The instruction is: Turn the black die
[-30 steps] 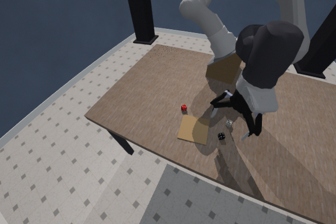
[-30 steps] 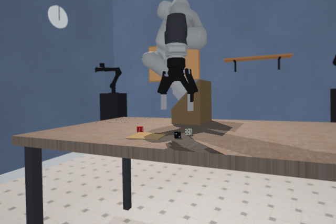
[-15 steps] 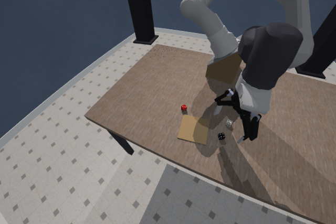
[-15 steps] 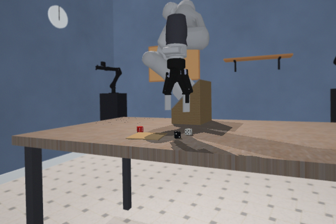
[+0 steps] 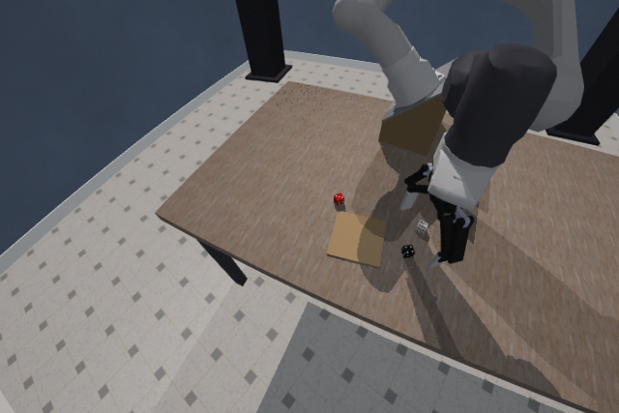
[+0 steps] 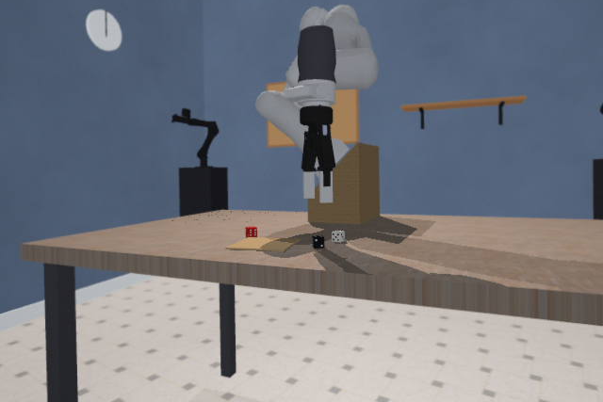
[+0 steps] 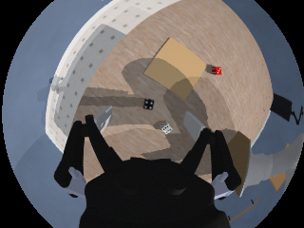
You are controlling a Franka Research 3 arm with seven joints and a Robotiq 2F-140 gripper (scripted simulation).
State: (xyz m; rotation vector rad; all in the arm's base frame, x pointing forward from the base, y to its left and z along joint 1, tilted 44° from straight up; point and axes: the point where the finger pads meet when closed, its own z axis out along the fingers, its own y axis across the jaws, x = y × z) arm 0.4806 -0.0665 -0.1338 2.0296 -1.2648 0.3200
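Now: hand 100 mm above the black die. The rest, counted from my hand: white die (90 mm behind, 30 mm to the left, 100 mm below); red die (110 mm behind, 210 mm to the right, 100 mm below); tan mat (10 mm behind, 130 mm to the right, 120 mm below).
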